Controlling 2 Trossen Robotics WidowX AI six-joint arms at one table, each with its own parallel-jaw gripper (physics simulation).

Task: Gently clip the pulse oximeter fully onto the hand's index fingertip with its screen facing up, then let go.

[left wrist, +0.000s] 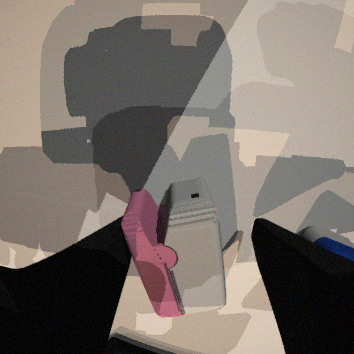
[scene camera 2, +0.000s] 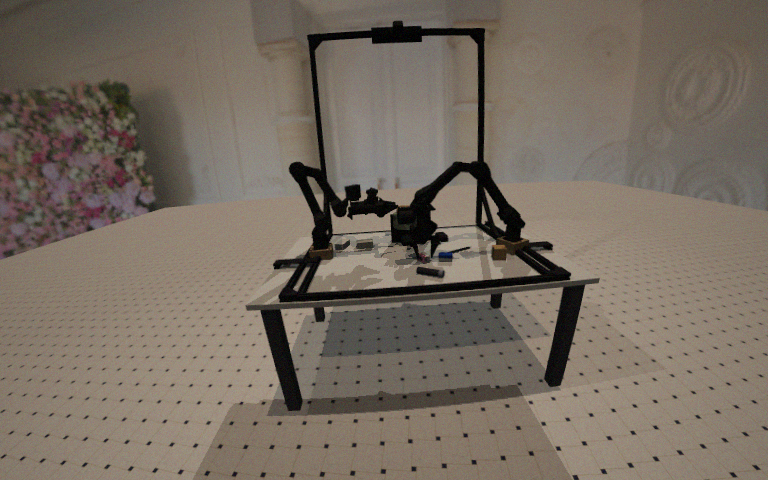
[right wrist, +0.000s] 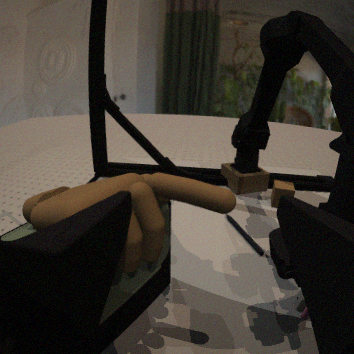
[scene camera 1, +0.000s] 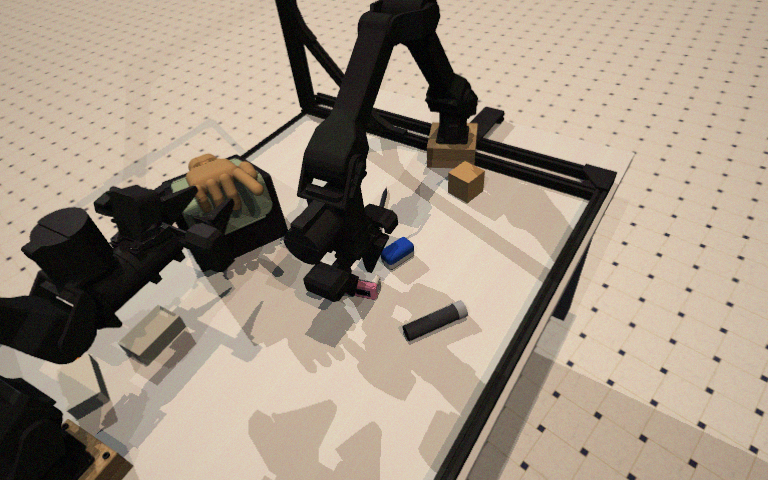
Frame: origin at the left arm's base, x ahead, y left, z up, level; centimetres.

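Where they show: left gripper, between the fingertips: (left wrist: 194, 226) (scene camera 2: 424, 258) (scene camera 1: 360, 283); right gripper, between the fingertips: (scene camera 2: 396, 204) (right wrist: 207, 203) (scene camera 1: 214, 194); left arm's base, origin of its link: (scene camera 2: 512, 239) (right wrist: 244, 167) (scene camera 1: 452, 135); right arm's base, origin of its link: (scene camera 2: 321, 247) (scene camera 1: 56, 471).
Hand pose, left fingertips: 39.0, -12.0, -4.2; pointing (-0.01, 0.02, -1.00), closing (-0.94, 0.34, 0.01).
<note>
Each offset is from my left fingertips to the top centre of the thing, as dx, dy, dz.
The pulse oximeter @(+0.9, +0.6, +2.4) (scene camera 1: 367, 289) (left wrist: 195, 260), one half pink and one half pale grey, lies on the table on its side. My left gripper (scene camera 1: 365, 277) (left wrist: 194, 226) points down around it, open. In the left wrist view its left finger is against or very near the pink half, and a gap shows between the grey half and the right finger. The tan hand (scene camera 1: 214, 169) (right wrist: 95, 201) rests on a green-topped black stand (scene camera 1: 274, 209), one finger (right wrist: 205, 194) stretched out straight with a bare tip. My right gripper (scene camera 1: 213, 196) (right wrist: 207, 203) is open and empty near the hand.
A blue-and-white block @(-6.8, +5.2, +2.5) (scene camera 1: 397, 249) (scene camera 2: 445, 255) lies close to the left gripper. A dark cylinder @(+6.3, +13.3, +1.9) (scene camera 1: 433, 321) (scene camera 2: 430, 272), a wooden cube @(-26.5, +15.7, +4.2) (scene camera 1: 466, 181) (right wrist: 283, 192) and a pen @(-19.1, -0.3, +0.1) (right wrist: 245, 235) lie around. Two grey boxes @(+14.7, -30.6, +2.2) (scene camera 1: 151, 335) @(+23.5, -37.2, +2.0) (scene camera 1: 82, 384) lie near the right arm.
</note>
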